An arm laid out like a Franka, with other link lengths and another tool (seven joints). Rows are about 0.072 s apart.
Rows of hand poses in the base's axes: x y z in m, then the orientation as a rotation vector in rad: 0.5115, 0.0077, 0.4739, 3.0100, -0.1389, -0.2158; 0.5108, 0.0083, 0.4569, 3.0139, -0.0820, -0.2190; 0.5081, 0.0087, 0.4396, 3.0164, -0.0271, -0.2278; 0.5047, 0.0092, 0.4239, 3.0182, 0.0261, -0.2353; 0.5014, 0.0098, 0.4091, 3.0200, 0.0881, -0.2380; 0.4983, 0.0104, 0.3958, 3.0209, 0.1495, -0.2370; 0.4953, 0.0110, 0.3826, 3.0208, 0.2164, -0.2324
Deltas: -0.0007, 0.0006, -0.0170, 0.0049, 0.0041, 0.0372; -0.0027, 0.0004, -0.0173, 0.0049, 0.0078, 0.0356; -0.0034, 0.0005, -0.0157, 0.0050, 0.0069, 0.0345; -0.0033, 0.0006, -0.0148, 0.0063, 0.0040, 0.0403; -0.0031, 0.0006, -0.0133, 0.0063, 0.0016, 0.0400; -0.0030, 0.0006, -0.0132, 0.0070, -0.0005, 0.0436
